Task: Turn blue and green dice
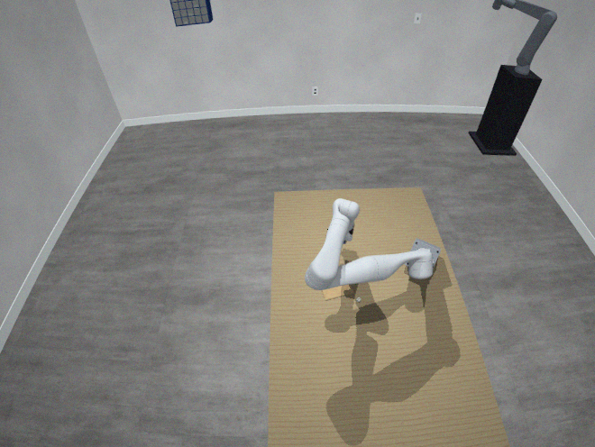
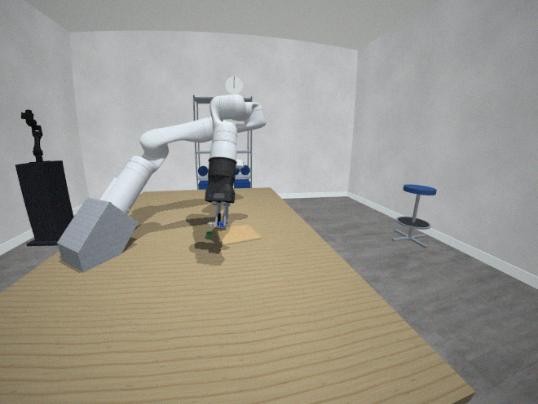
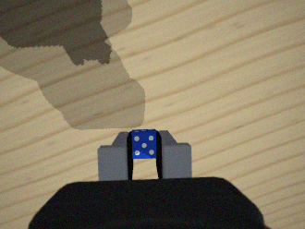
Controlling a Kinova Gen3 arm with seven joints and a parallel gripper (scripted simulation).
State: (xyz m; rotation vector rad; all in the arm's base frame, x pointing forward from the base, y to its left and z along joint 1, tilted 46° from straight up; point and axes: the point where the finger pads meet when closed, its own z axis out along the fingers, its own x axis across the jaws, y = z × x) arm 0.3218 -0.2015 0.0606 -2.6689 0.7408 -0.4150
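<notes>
My hand is 17 cm to the right of the tan mat, 12 cm above it and 5 cm short of it. From my hand the other things lie so: green die (17 cm to the left, 11 cm below, 5 cm behind); then blue die (1 cm below); then white die (26 cm to the left, 11 cm below, 6 cm behind).
</notes>
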